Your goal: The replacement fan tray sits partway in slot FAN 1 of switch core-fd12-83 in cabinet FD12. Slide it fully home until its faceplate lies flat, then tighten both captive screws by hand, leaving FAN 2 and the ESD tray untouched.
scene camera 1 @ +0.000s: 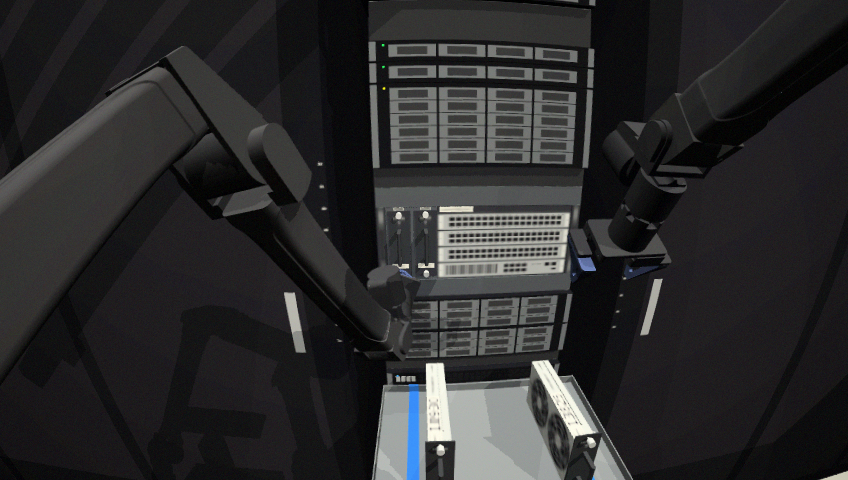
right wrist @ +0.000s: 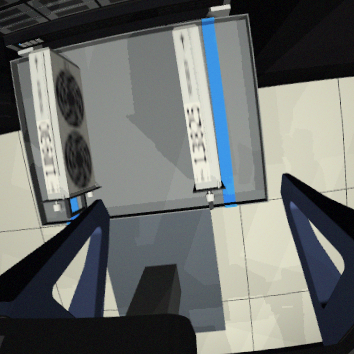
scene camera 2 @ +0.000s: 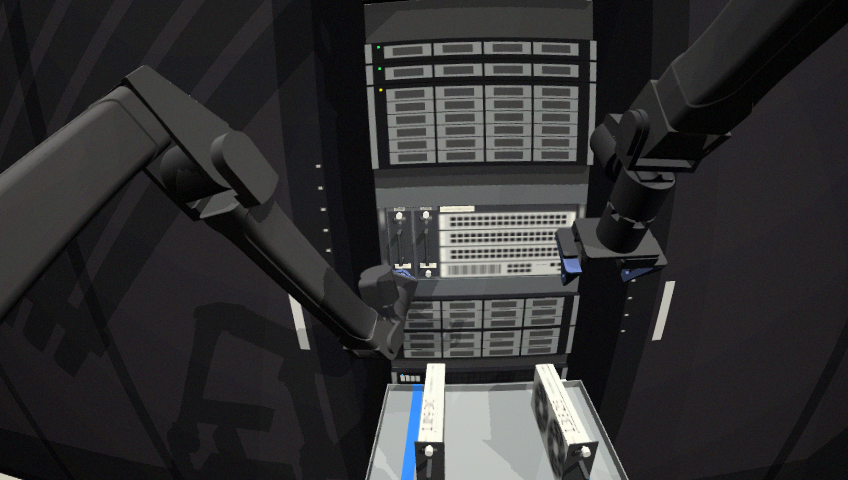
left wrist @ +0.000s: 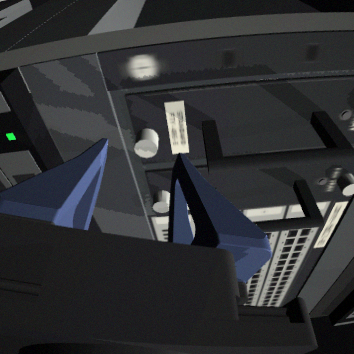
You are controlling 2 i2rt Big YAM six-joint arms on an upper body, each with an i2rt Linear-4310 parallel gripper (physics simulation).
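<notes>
The FAN 1 tray (scene camera 1: 391, 243) (scene camera 2: 392, 240) (left wrist: 260, 120) is in the leftmost slot of the switch; whether its faceplate lies flush is unclear. Its lower captive screw (left wrist: 148, 145) shows in the left wrist view; the gripper hides it in the scene views. Its upper screw (scene camera 1: 398, 215) (scene camera 2: 399, 215) is uncovered. My left gripper (scene camera 1: 404, 273) (scene camera 2: 403, 274) (left wrist: 141, 154) is partly open, fingertips appearing either side of that lower screw; contact cannot be told. The FAN 2 tray (scene camera 1: 432, 243) (scene camera 2: 435, 243) (left wrist: 250, 185) sits beside it. My right gripper (scene camera 1: 609, 270) (scene camera 2: 602, 273) (right wrist: 190, 194) is open and empty.
The grey ESD tray (scene camera 1: 499, 446) (scene camera 2: 470, 446) (right wrist: 115, 150) below holds two fan modules: one (scene camera 1: 437, 398) (scene camera 2: 434, 398) (right wrist: 192, 115) beside the blue strip, the other (scene camera 1: 562, 410) (scene camera 2: 556, 410) (right wrist: 45, 120) near the opposite side. Servers (scene camera 1: 464, 118) (scene camera 2: 461, 118) are above the switch.
</notes>
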